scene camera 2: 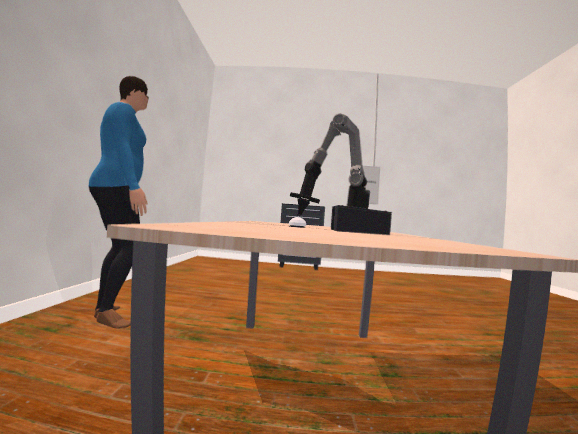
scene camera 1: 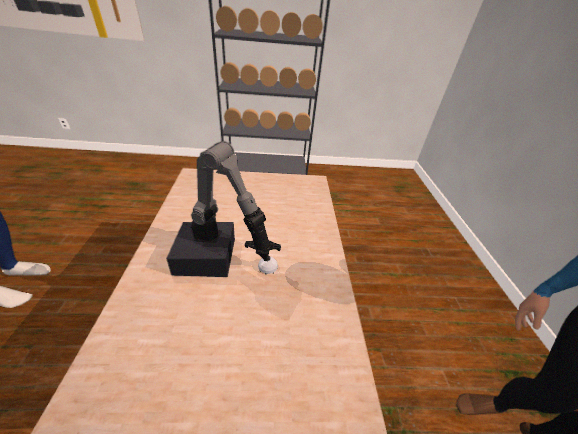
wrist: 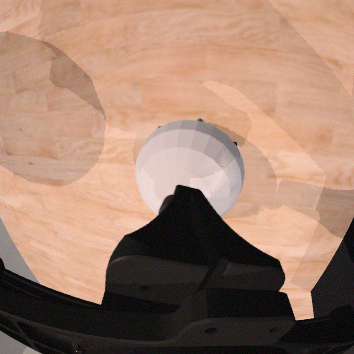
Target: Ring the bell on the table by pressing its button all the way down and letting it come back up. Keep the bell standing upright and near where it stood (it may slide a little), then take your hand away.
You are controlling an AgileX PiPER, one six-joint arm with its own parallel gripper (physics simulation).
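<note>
The white domed bell [scene camera 1: 268,266] [scene camera 2: 297,222] [wrist: 187,145] stands upright on the light wooden table [scene camera 1: 225,360] [scene camera 2: 350,246]. My gripper [scene camera 1: 267,257] [scene camera 2: 300,214] [wrist: 183,201] is shut and points steeply down, with its fingertips at the top of the bell. In the wrist view a sliver of the dark button [wrist: 166,203] shows at the left of the fingertips; the rest of it is hidden behind them. How far the button is pressed cannot be told. Nothing shows held between the fingers.
The black base block [scene camera 1: 200,264] [scene camera 2: 361,220] of the arm stands on the table beside the bell. A person in a blue top [scene camera 2: 120,145] stands off one side of the table. A shelf rack [scene camera 1: 218,90] stands behind the table's far end.
</note>
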